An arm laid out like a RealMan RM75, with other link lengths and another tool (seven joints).
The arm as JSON. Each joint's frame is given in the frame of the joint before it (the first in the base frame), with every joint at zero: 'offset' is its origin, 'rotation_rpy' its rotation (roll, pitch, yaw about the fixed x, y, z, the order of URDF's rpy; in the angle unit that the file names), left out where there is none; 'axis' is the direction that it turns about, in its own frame. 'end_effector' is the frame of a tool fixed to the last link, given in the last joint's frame.
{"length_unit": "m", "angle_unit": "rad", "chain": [
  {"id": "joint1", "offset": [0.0, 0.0, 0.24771], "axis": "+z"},
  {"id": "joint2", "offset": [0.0, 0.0, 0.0], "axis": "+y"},
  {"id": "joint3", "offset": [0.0, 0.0, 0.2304], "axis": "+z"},
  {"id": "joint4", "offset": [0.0, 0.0, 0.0], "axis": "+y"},
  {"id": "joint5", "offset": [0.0, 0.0, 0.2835], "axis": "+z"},
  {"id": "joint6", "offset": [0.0, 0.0, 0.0], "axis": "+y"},
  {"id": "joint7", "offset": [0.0, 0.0, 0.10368], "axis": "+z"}
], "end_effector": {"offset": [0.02, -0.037, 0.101], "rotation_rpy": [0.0, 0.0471, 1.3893]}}
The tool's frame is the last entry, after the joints.
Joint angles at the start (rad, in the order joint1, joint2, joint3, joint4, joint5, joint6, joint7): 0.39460, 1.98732, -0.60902, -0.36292, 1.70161, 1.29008, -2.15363
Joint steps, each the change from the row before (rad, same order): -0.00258, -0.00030, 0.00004, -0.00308, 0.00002, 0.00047, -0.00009; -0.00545, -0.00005, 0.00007, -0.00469, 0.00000, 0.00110, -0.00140; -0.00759, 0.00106, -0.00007, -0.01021, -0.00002, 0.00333, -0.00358; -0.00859, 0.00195, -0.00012, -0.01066, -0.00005, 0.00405, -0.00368; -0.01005, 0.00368, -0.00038, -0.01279, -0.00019, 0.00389, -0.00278; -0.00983, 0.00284, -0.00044, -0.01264, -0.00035, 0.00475, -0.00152; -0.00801, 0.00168, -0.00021, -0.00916, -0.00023, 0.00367, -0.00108; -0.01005, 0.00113, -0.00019, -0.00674, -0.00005, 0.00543, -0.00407; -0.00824, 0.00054, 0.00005, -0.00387, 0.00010, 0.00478, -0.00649; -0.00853, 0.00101, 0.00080, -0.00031, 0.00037, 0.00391, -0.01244; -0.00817, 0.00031, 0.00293, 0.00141, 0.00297, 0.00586, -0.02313; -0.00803, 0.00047, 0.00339, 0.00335, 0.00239, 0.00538, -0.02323; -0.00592, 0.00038, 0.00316, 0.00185, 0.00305, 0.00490, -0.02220; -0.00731, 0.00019, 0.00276, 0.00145, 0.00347, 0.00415, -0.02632; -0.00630, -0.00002, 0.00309, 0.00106, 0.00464, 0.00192, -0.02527
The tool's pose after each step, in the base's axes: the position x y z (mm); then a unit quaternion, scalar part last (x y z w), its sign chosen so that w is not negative. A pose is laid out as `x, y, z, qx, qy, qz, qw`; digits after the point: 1 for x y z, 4 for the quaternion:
404.3, 429.9, 40.8, -0.4582, 0.7184, 0.5141, 0.0985
405.9, 428.5, 42.4, -0.4585, 0.7178, 0.5141, 0.1009
407.2, 427.0, 45.2, -0.4610, 0.7155, 0.5144, 0.1043
408.4, 425.1, 47.6, -0.4634, 0.7133, 0.5147, 0.1074
409.7, 422.7, 49.7, -0.4653, 0.7113, 0.5151, 0.1105
410.9, 420.4, 52.0, -0.4673, 0.7094, 0.5154, 0.1131
412.1, 418.3, 54.0, -0.4685, 0.7081, 0.5156, 0.1153
414.2, 415.0, 55.5, -0.4697, 0.7070, 0.5154, 0.1178
416.0, 412.2, 56.6, -0.4713, 0.7057, 0.5151, 0.1204
418.4, 408.6, 56.8, -0.4731, 0.7043, 0.5145, 0.1241
420.6, 405.3, 58.1, -0.4777, 0.6998, 0.5149, 0.1304
423.0, 401.6, 58.8, -0.4815, 0.6959, 0.5151, 0.1364
424.5, 399.1, 60.0, -0.4860, 0.6912, 0.5156, 0.1422
426.6, 396.1, 61.6, -0.4914, 0.6858, 0.5155, 0.1499
428.7, 393.7, 63.8, -0.4960, 0.6803, 0.5158, 0.1584

